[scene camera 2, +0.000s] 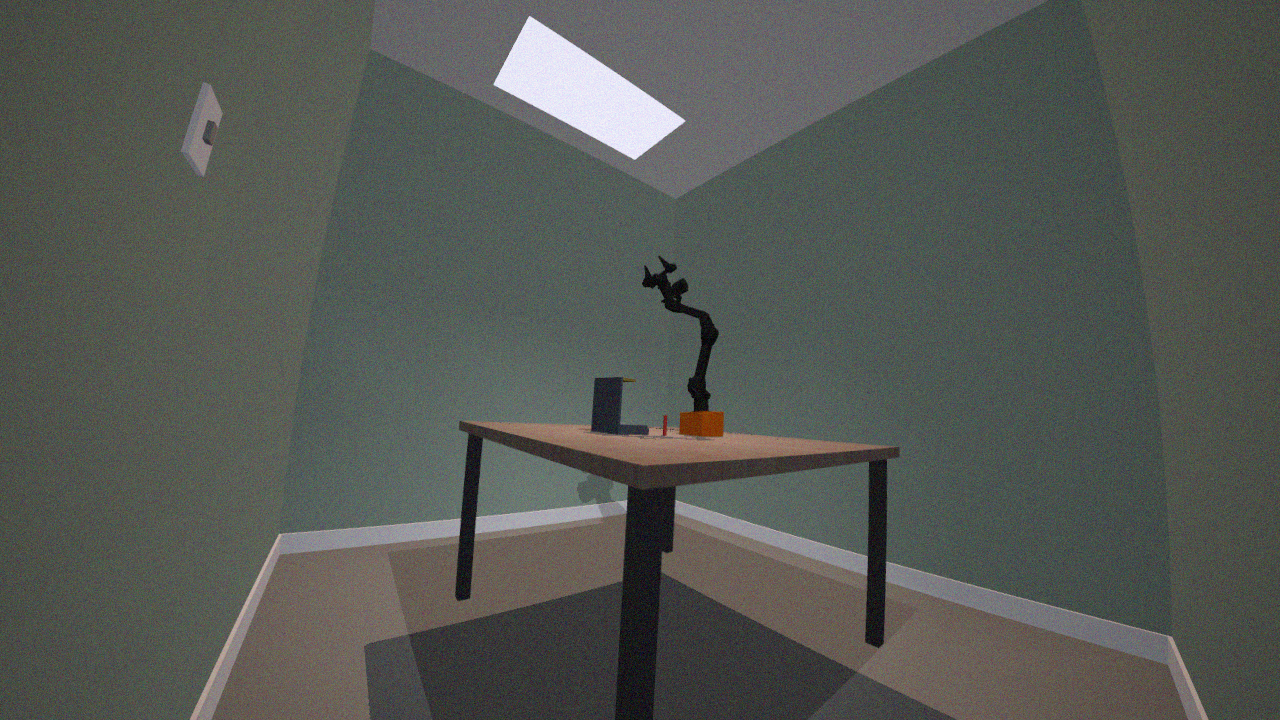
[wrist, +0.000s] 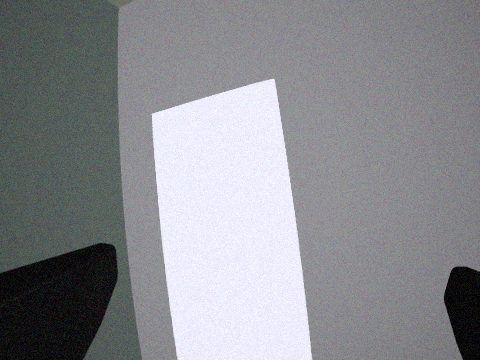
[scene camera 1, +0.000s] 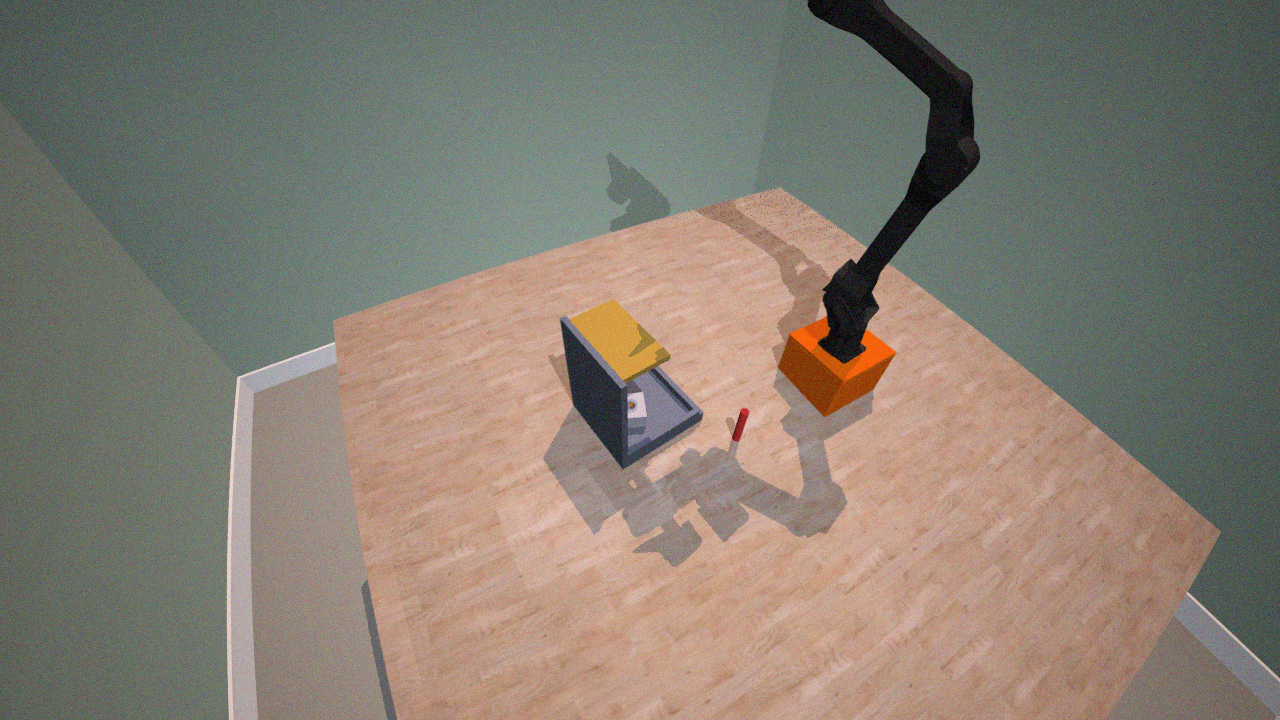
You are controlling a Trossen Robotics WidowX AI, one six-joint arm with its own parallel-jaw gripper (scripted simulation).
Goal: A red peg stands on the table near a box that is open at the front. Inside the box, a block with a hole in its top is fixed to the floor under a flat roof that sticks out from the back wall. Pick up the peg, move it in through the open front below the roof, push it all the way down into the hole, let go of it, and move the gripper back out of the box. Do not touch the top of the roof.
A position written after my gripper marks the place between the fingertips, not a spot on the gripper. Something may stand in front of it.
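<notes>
My gripper [wrist: 288, 278] is open, with nothing held in it. I can also see a yellow roof [scene camera 1: 627, 347].
</notes>
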